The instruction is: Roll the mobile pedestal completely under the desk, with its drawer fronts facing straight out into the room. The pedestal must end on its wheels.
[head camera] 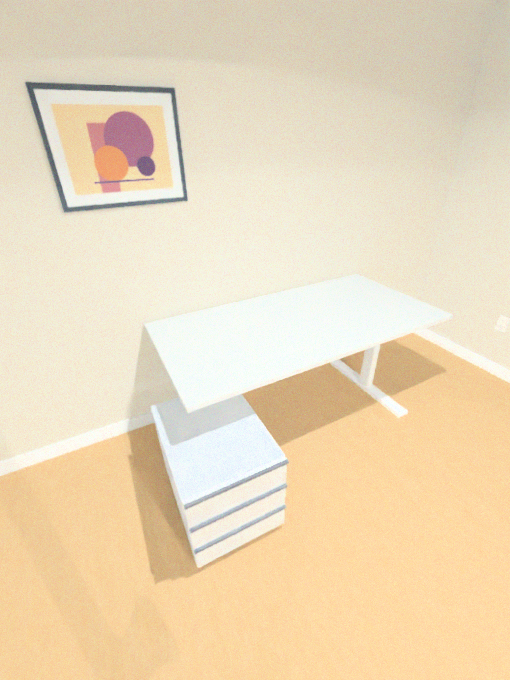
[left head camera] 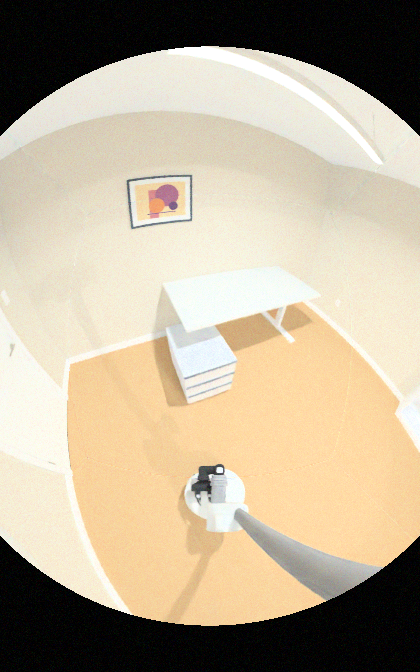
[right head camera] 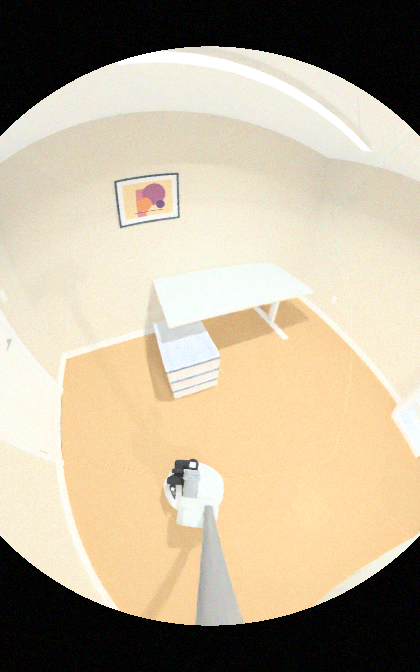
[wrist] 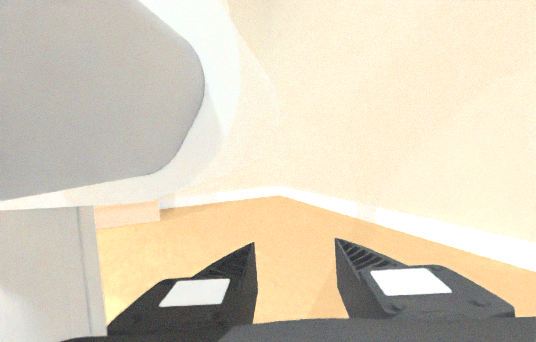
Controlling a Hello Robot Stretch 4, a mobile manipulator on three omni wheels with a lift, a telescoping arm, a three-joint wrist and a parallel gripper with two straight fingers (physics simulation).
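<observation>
The white pedestal [head camera: 225,455] [left head camera: 205,355] [right head camera: 189,347] stands upright at the desk's left end. Its back part is under the desk top and its front part sticks out into the room. Its three drawer fronts, with blue-grey strips, face the room, turned slightly right in the head view. Its wheels do not show. The white desk [head camera: 296,340] [left head camera: 240,295] [right head camera: 230,292] stands along the back wall; its right leg shows, its left leg is hidden. My gripper [wrist: 295,264] is open and empty, over my base, well away from the pedestal.
A framed picture [head camera: 129,140] [left head camera: 166,197] hangs above the desk on the left. A white door [left head camera: 25,400] is at the far left. A pale object [left head camera: 412,415] [right head camera: 411,422] stands at the right edge. A low pinkish unit [wrist: 127,214] shows in the wrist view.
</observation>
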